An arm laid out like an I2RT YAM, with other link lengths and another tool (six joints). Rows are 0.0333 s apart.
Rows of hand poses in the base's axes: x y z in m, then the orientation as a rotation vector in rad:
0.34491 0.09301 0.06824 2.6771 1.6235 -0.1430
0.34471 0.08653 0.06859 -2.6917 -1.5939 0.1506
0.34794 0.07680 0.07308 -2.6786 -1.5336 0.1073
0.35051 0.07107 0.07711 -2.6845 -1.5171 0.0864
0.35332 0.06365 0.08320 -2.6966 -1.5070 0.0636
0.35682 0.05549 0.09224 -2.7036 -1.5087 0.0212
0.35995 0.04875 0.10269 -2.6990 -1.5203 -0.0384
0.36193 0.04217 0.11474 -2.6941 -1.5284 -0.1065
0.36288 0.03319 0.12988 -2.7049 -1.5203 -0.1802
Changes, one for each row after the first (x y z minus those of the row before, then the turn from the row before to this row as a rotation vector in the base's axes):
-0.00020 -0.00648 0.00035 0.0113 0.0125 -0.0218
0.00323 -0.00973 0.00449 0.0496 -0.0015 -0.0315
0.00257 -0.00573 0.00403 0.0094 -0.0098 -0.0117
0.00281 -0.00742 0.00609 0.0025 -0.0153 -0.0098
0.00350 -0.00816 0.00904 0.0078 -0.0271 -0.0018
0.00313 -0.00674 0.01045 0.0173 -0.0346 0.0071
0.00198 -0.00658 0.01205 0.0204 -0.0391 0.0051
0.00095 -0.00898 0.01514 0.0159 -0.0452 -0.0093

